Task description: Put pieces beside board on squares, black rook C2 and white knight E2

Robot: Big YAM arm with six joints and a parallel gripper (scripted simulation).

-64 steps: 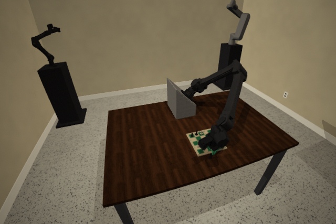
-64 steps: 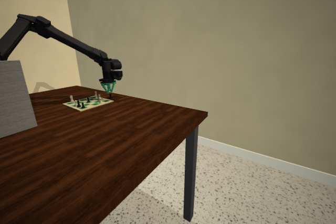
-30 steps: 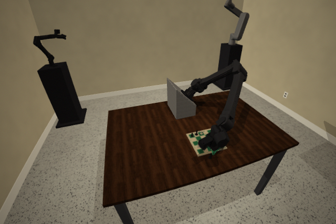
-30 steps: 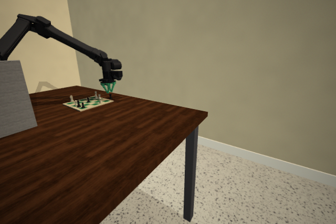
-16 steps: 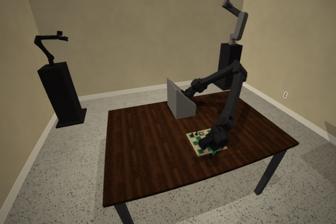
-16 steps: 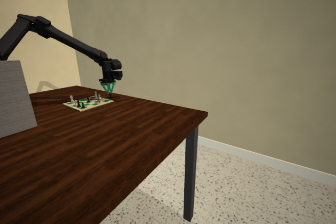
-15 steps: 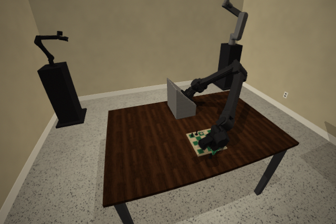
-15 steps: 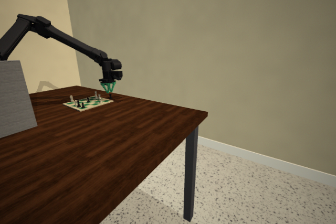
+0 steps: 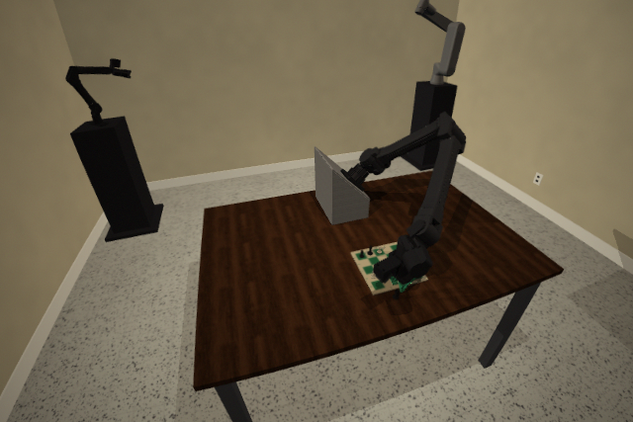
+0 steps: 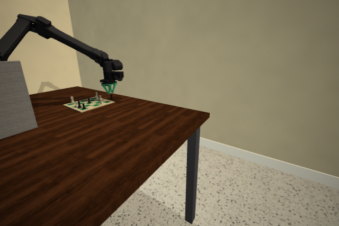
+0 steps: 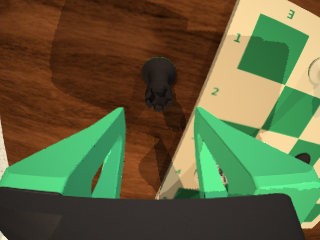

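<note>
Right now the black rook is 40 mm below my hand. From my hand the other things lie so: green-and-cream chessboard: 140 mm behind, 50 mm below, 40 mm to the left; white knight: 180 mm to the left, 170 mm behind, 40 mm below.
</note>
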